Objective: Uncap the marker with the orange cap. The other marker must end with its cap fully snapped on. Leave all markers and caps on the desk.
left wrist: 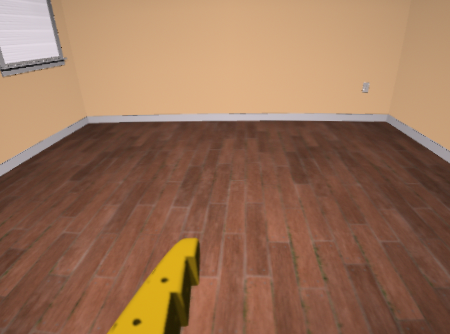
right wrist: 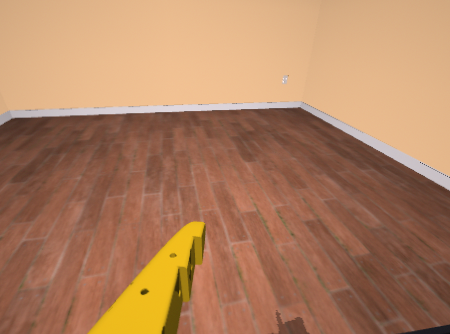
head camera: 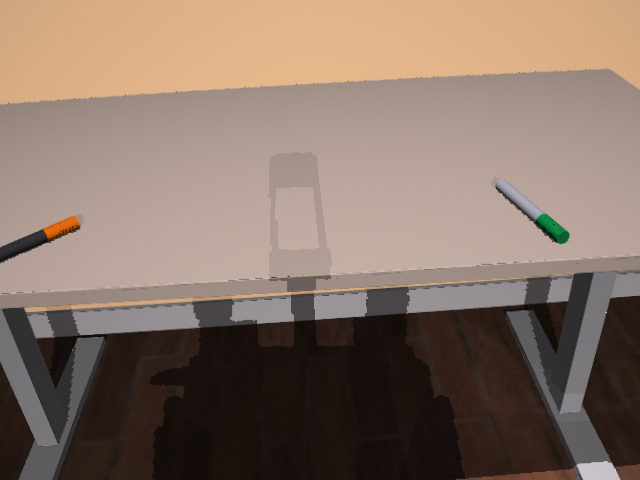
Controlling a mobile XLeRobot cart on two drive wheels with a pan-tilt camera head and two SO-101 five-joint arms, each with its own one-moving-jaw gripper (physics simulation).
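Places are measured from the left arm's base along level axes (x up, y back, z right), in centimetres.
Pixels of known places: left hand at its tool point: (left wrist: 198, 255); right hand at its tool point: (right wrist: 204, 237).
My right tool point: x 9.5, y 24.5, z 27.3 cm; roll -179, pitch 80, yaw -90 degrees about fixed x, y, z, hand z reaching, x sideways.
Note:
Behind a point stands the place of what it marks.
In the head view, the dark marker (head camera: 25, 244) {x -4.2, y -74.8, z -31.0 cm} lies at the left of the desk (head camera: 392, 155) {x -5.5, y -103.9, z 22.1 cm}, its left end cut off by the picture edge. Its orange cap (head camera: 63, 227) {x -4.1, y -79.1, z -27.0 cm} is on the right end. The white marker (head camera: 519, 198) {x -3.8, y -84.4, z 39.4 cm} lies at the right, with its green cap (head camera: 553, 228) {x -3.8, y -76.0, z 42.0 cm} on the end nearer the front edge. No gap shows between either cap and its body. My left gripper (left wrist: 192, 250) and right gripper (right wrist: 199, 235) each show one notched yellow jaw and are fully open, over the floor and away from both markers. Neither gripper shows in the head view.
The desk's front edge (head camera: 361, 280) {x -6.8, y -69.0, z 16.0 cm} crosses the head view, with grey legs (head camera: 589, 341) {x -52.4, y -107.3, z 66.1 cm} (head camera: 31, 382) {x -54.3, y -97.4, z -55.8 cm} below at both sides. The robot's shadow falls on the desk and the floor. Both wrist views show wooden floor (left wrist: 250, 190) {x -77.5, y 169.2, z 14.1 cm} (right wrist: 225, 175) {x -77.5, y 162.9, z 3.7 cm} and tan walls (left wrist: 225, 55) {x -2.3, y 326.8, z 55.0 cm} (right wrist: 150, 50) {x -4.3, y 325.2, z 71.4 cm}.

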